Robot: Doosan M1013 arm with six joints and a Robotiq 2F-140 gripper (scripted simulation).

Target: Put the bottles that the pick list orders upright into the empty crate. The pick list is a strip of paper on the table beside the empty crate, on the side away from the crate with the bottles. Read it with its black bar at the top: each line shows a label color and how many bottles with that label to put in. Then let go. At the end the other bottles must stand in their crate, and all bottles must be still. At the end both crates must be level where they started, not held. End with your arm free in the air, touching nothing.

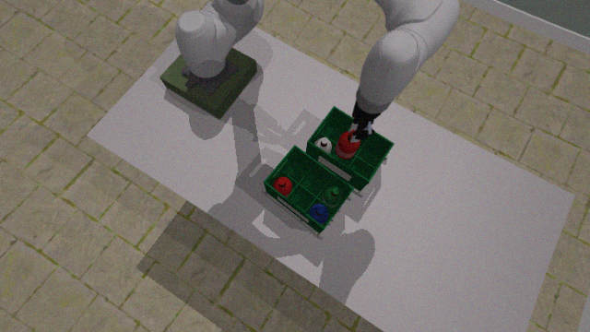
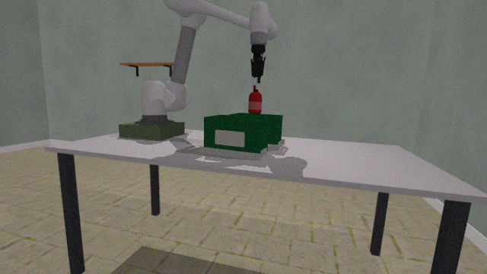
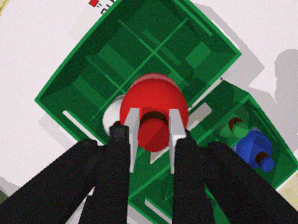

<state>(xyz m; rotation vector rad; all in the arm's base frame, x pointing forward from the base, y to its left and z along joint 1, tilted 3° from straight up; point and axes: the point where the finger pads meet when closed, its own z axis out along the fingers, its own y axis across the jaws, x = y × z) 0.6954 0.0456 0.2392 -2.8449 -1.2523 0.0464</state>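
Right now the white-capped bottle is 90 mm behind my hand, 10 mm to the right of it and 260 mm below it. The rest, counted from my hand: green-capped bottle: 60 mm ahead, 140 mm to the right, 260 mm below; then pick list: 10 mm ahead, 190 mm to the left, 350 mm below; then blue bottle: 70 mm ahead, 230 mm to the right, 260 mm below.
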